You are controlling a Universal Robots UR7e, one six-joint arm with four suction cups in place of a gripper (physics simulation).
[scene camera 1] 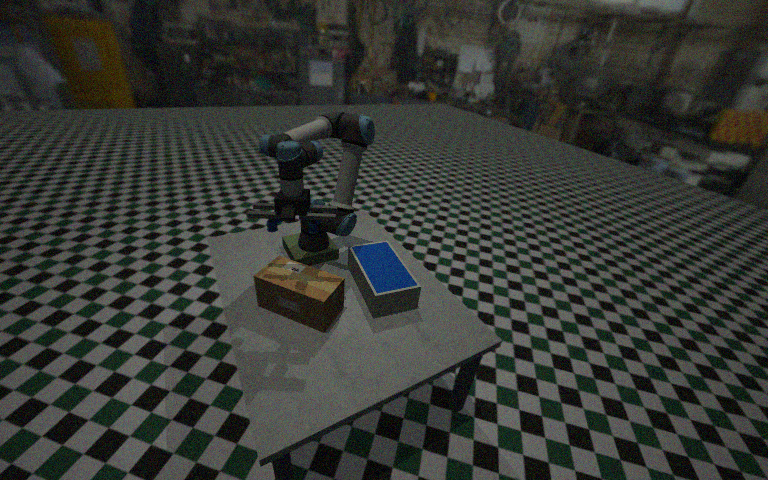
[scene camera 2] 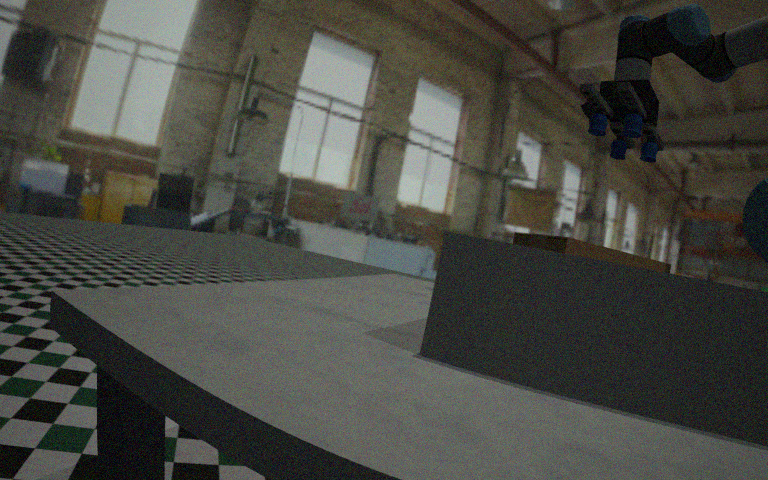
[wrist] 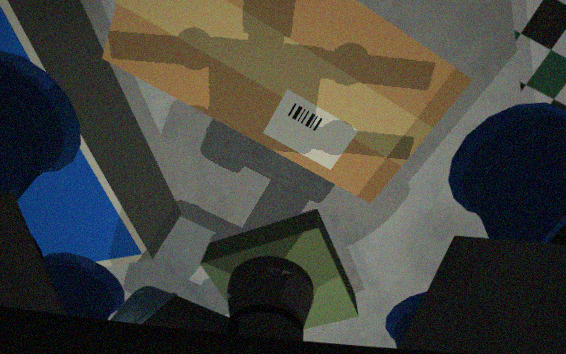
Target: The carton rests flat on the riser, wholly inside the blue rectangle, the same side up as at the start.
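Seen in the pictures: hand, tool point: (scene camera 1: 295,225) (scene camera 2: 623,146) (wrist: 259,237); arm's base, link origin: (scene camera 1: 314,243) (wrist: 270,288).
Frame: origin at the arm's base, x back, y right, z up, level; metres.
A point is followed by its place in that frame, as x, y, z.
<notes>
The brown carton (scene camera 1: 300,294) {-0.402, 0.270, 0.095} (scene camera 2: 540,242) {-0.446, 0.148, 0.087} (wrist: 165,82) {-0.363, 0.127, 0.100} lies flat on the table, with tape and a white barcode label on its top. It stands beside the grey riser (scene camera 1: 396,303) {-0.558, -0.069, 0.000} (scene camera 2: 566,333) {-0.465, -0.205, -0.002} (wrist: 117,137) {-0.352, -0.030, 0.005}, apart from it. The blue rectangle (scene camera 1: 385,266) {-0.404, -0.128, 0.064} (wrist: 75,210) {-0.305, -0.119, 0.064} covers most of the riser's top within a pale border, and nothing rests on it. My gripper (scene camera 1: 293,222) {-0.289, 0.223, 0.311} (scene camera 2: 624,137) {-0.289, 0.223, 0.311} is open and holds nothing. Its four blue suction cups hang well above the table; in the wrist view they frame part of the carton. In scene camera 2 the riser hides most of the carton.
The arm stands on a green base block (scene camera 1: 293,250) {-0.001, 0.111, -0.002} (wrist: 337,300) {0.083, 0.090, -0.001} close behind the carton and the riser. The grey table (scene camera 1: 396,353) {-0.716, 0.058, -0.056} (scene camera 2: 271,362) {-0.682, -0.287, -0.056} has its near edge in front of both. Shadows of the arm fall over the carton and the tabletop.
</notes>
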